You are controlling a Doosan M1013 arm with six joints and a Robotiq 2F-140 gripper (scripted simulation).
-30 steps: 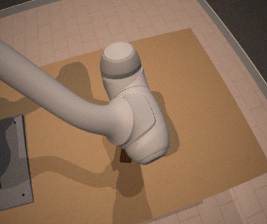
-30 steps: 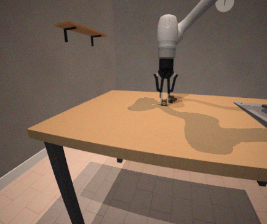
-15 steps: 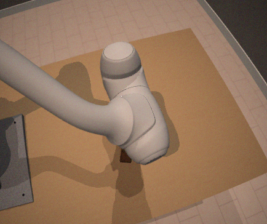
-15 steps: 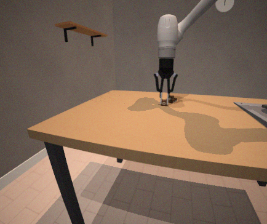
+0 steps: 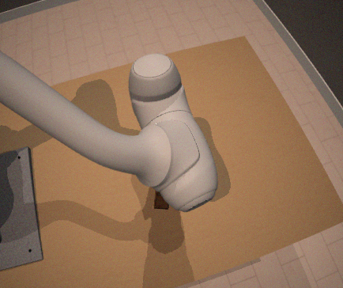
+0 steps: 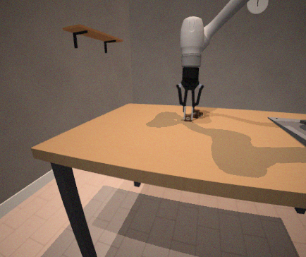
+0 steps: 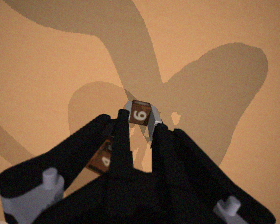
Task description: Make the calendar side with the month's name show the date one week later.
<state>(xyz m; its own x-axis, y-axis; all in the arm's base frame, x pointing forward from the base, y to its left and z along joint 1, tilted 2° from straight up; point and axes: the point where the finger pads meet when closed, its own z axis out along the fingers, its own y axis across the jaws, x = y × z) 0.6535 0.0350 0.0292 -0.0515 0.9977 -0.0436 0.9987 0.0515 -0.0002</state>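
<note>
The cube is 3 cm below my hand. Round my hand: tray: 4 cm behind, 10 cm to the right, 3 cm below.
</note>
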